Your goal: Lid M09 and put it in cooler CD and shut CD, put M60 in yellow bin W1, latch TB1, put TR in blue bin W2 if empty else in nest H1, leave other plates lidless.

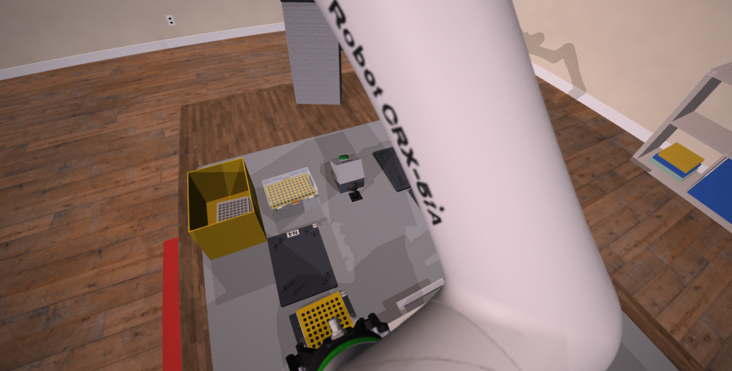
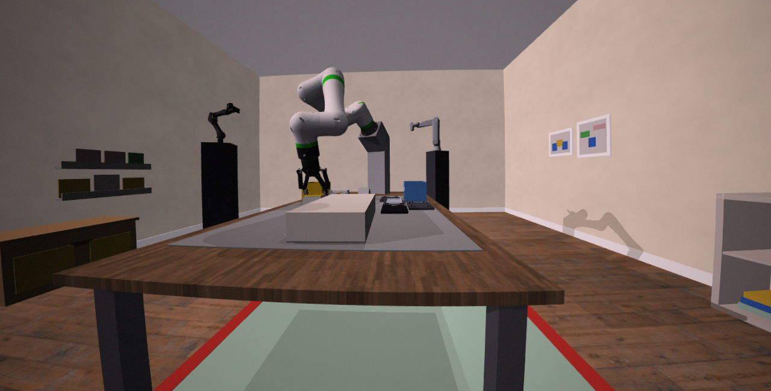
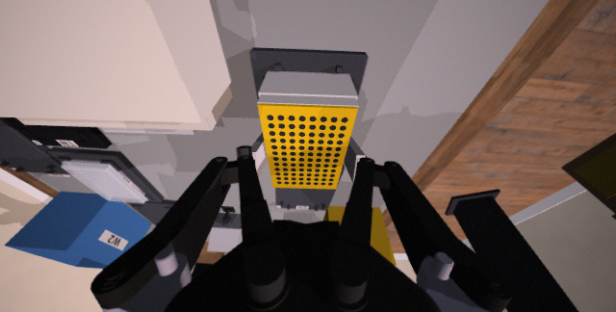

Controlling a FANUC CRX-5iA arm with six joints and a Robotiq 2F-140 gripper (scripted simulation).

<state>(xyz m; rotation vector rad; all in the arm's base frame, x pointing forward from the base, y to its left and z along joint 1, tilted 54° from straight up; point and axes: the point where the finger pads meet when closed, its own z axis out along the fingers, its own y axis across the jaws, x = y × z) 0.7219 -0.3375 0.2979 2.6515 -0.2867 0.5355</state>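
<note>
The nest N2 is 60 mm below my hand. Round my hand: yellow tip rack TR: 10 mm behind, 10 mm below; then nest N4: 170 mm behind, 70 mm to the left, 60 mm below; then lid: 190 mm ahead, 130 mm to the left, 40 mm below.
</note>
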